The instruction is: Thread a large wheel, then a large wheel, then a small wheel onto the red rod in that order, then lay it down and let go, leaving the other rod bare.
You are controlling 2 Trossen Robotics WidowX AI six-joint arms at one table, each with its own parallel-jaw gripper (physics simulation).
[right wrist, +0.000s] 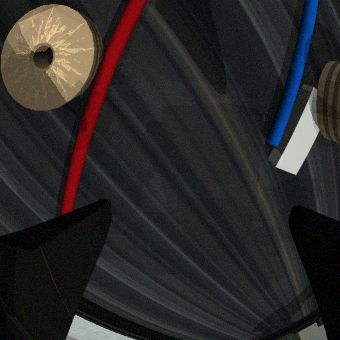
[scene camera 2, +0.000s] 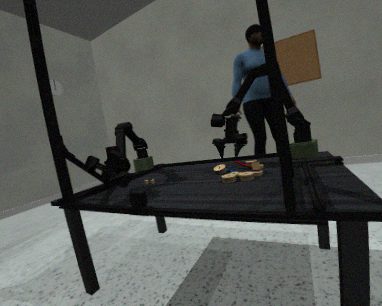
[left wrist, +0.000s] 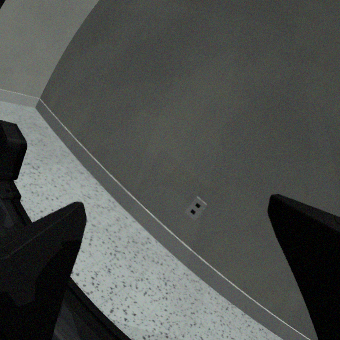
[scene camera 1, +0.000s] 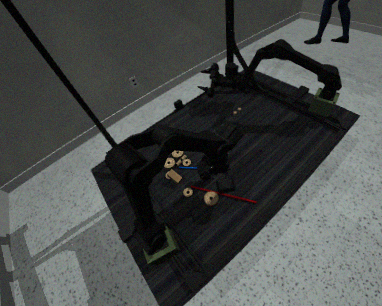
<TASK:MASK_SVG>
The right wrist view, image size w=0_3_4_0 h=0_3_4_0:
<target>my right gripper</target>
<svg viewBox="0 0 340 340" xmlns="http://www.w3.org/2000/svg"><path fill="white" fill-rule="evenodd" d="M293 205L288 218L288 225L316 299L327 340L340 340L340 221L304 206ZM109 199L99 199L36 225L0 236L0 340L65 340L107 236L112 218Z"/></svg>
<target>red rod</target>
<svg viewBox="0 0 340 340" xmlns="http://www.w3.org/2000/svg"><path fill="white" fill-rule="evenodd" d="M147 0L128 0L102 56L77 130L67 171L60 215L73 210L81 171L99 111L124 47Z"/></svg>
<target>blue rod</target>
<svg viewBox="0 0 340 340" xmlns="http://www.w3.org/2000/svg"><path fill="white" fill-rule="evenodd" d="M318 0L304 0L289 71L266 137L267 143L274 146L279 144L299 87L311 41Z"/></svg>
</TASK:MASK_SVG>
